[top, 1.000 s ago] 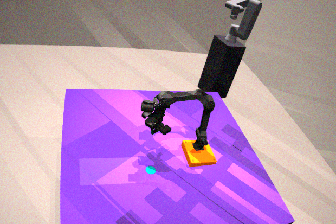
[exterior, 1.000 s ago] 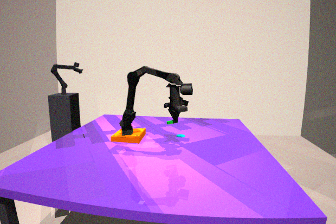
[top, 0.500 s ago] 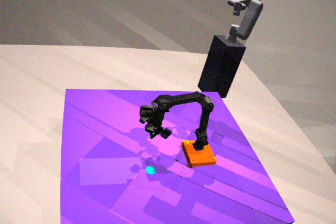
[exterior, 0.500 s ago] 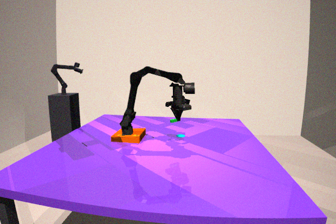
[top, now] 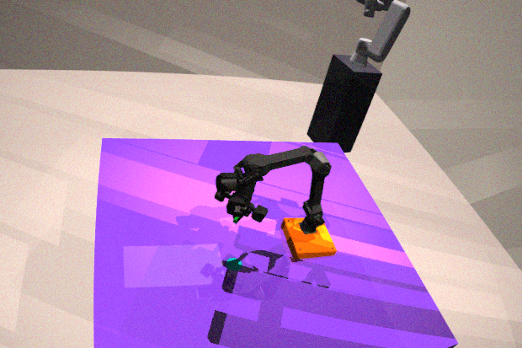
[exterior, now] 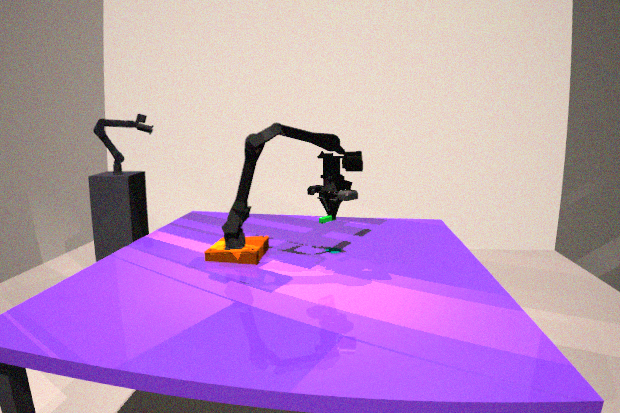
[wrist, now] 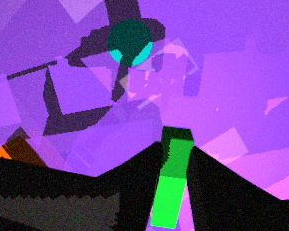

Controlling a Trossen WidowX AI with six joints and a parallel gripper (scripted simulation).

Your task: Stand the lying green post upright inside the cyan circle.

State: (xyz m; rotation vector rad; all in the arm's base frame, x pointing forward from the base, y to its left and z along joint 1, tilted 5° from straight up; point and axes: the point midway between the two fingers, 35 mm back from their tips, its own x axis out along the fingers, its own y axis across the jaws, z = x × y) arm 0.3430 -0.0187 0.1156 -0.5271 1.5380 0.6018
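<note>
The cyan circle lies 15 cm below my gripper tip, 9 cm to the left of it and 2 cm ahead of it. From my gripper tip the other things lie so: green post (2 cm behind, 1 cm to the right).
</note>
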